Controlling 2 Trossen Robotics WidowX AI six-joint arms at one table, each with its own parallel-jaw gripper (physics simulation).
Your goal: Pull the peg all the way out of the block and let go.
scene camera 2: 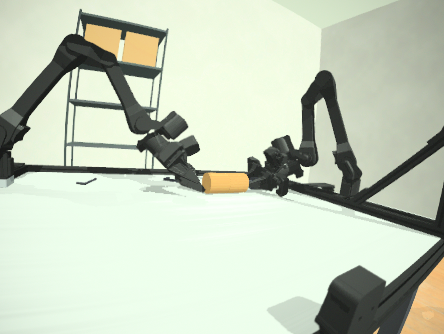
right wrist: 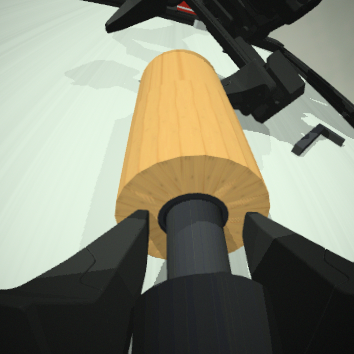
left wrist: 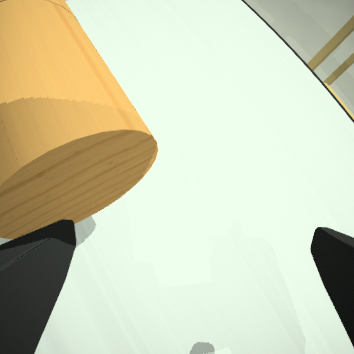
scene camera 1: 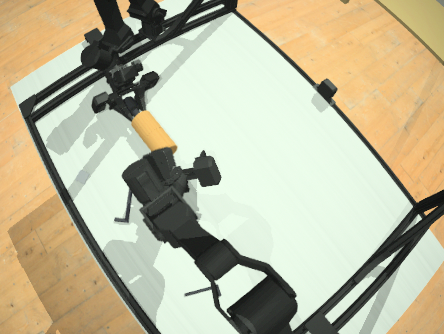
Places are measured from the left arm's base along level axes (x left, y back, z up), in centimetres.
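Where they show: left gripper, between the fingertips: (scene camera 2: 201, 186) (right wrist: 136, 67) (left wrist: 197, 237) (scene camera 1: 186, 155); right gripper, between the fingertips: (scene camera 2: 243, 182) (right wrist: 196, 222) (scene camera 1: 139, 119); right arm's base, origin of its link: (scene camera 2: 348, 197) (scene camera 1: 152, 30).
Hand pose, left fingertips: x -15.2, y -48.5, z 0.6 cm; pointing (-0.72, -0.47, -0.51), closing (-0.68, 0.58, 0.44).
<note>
After its pixels a point has its place.
A light-wood round block (scene camera 1: 154, 132) @(x -12.5, y -56.8, z 3.7 cm) (scene camera 2: 225, 183) @(x -15.1, y -55.6, z 1.4 cm) (left wrist: 60, 75) @(x -11.9, y -53.4, z 3.7 cm) (right wrist: 185, 115) @(x -13.5, y -61.1, z 3.5 cm) lies on its side on the white table. A dark peg (right wrist: 197, 245) @(x -13.1, y -65.4, z 1.7 cm) has its narrower shaft in the hole in the block's end face, with a stretch of shaft showing outside. My right gripper (scene camera 1: 136, 111) @(x -12.6, y -63.7, z 0.8 cm) (scene camera 2: 251, 180) @(x -12.6, y -63.7, z 0.8 cm) (right wrist: 196, 222) @(x -12.6, y -63.7, z 0.8 cm) is shut on the peg's wider outer part, close to that end face. My left gripper (scene camera 2: 203, 189) @(x -15.2, y -48.5, z 0.6 cm) (left wrist: 197, 237) @(x -15.2, y -48.5, z 0.6 cm) is open and empty at the block's opposite, solid end; one fingertip shows close to that end's lower edge in the left wrist view. In scene camera 1 its arm partly hides this end.
Dark L-shaped keys (scene camera 1: 129, 207) @(x 2.9, y -48.0, z -1.2 cm) (scene camera 1: 200, 291) @(x 3.3, y -22.9, z -1.3 cm) (scene camera 2: 86, 181) @(x 0.1, y -21.8, z -1.4 cm) (right wrist: 317, 137) @(x 3.3, y -48.7, z -1.4 cm) lie on the table near the left arm. A black box-like device (scene camera 1: 327, 89) @(x -56.7, y -38.2, z 2.6 cm) (scene camera 2: 352, 297) @(x -58.5, y -36.3, z 3.2 cm) is fixed at the table's edge. Black rails border the table. A shelf unit (scene camera 2: 125, 24) stands behind.
</note>
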